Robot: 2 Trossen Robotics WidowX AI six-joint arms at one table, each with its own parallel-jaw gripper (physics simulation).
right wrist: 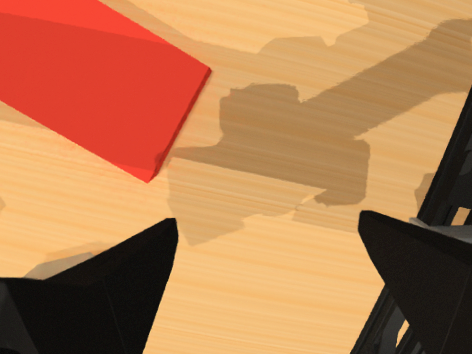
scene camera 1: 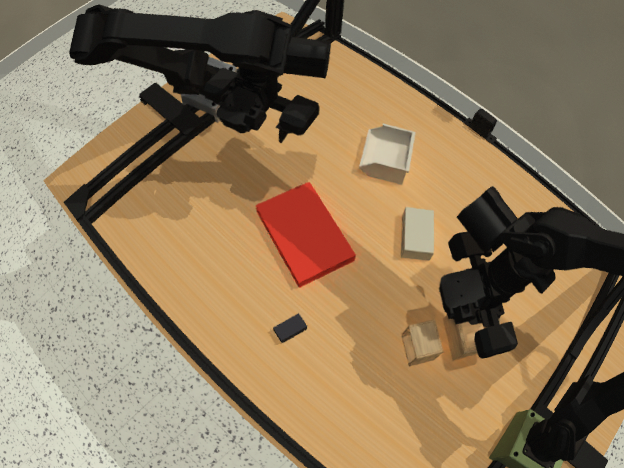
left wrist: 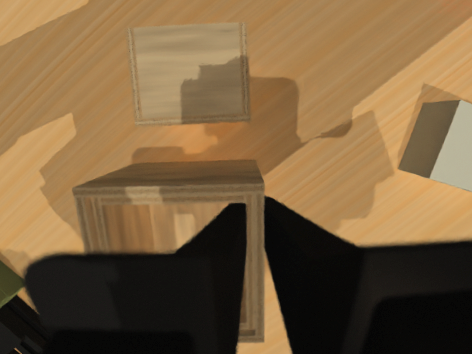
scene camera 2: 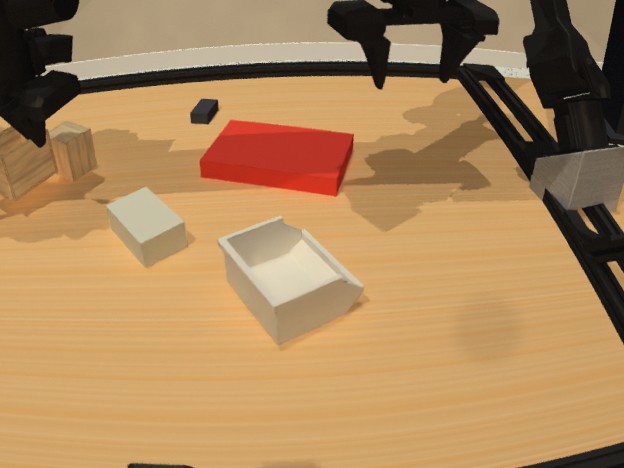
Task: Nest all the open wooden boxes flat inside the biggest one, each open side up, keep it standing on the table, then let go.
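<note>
My left gripper (scene camera 1: 468, 317) (left wrist: 252, 206) is shut on one wall of the larger wooden box (scene camera 2: 27, 163) (left wrist: 172, 175), whose open side is up. Whether its base touches the table is unclear. The arm hides much of it in scene camera 1. A smaller wooden box (scene camera 1: 426, 340) (scene camera 2: 74, 151) (left wrist: 190, 75) stands apart beside it, with a wooden panel facing up; its opening does not show clearly. My right gripper (scene camera 1: 263, 125) (scene camera 2: 412, 83) (right wrist: 267, 224) is open and empty, high above the table, far from both wooden boxes.
A red slab (scene camera 1: 307, 231) (scene camera 2: 277, 156) (right wrist: 100, 95) lies mid-table. A grey-green block (scene camera 1: 418, 230) (scene camera 2: 146, 221) (left wrist: 452, 145) and a white open bin (scene camera 1: 388, 148) (scene camera 2: 292, 282) stand near it. A small dark block (scene camera 1: 290, 327) (scene camera 2: 204, 110) lies beyond the slab in scene camera 2.
</note>
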